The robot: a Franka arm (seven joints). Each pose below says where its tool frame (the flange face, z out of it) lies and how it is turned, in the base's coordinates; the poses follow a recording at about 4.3 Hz.
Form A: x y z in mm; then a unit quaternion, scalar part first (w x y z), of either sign.
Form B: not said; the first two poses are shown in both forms.
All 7 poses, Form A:
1: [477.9 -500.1 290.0 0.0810 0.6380 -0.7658 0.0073]
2: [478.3 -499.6 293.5 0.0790 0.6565 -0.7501 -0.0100]
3: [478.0 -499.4 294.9 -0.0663 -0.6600 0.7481 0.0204]
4: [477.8 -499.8 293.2 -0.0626 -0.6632 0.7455 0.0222]
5: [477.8 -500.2 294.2 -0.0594 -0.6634 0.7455 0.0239]
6: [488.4 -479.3 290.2 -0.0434 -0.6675 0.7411 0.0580]
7: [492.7 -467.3 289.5 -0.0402 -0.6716 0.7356 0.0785]
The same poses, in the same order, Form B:
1: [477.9 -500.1 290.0 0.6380 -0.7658 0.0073 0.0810]
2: [478.3 -499.6 293.5 0.6565 -0.7501 -0.0100 0.0790]
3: [478.0 -499.4 294.9 0.6600 -0.7481 -0.0204 0.0663]
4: [477.8 -499.8 293.2 0.6632 -0.7455 -0.0222 0.0626]
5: [477.8 -500.2 294.2 0.6634 -0.7455 -0.0239 0.0594]
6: [488.4 -479.3 290.2 0.6675 -0.7411 -0.0580 0.0434]
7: [492.7 -467.3 289.5 0.6716 -0.7356 -0.0785 0.0402]
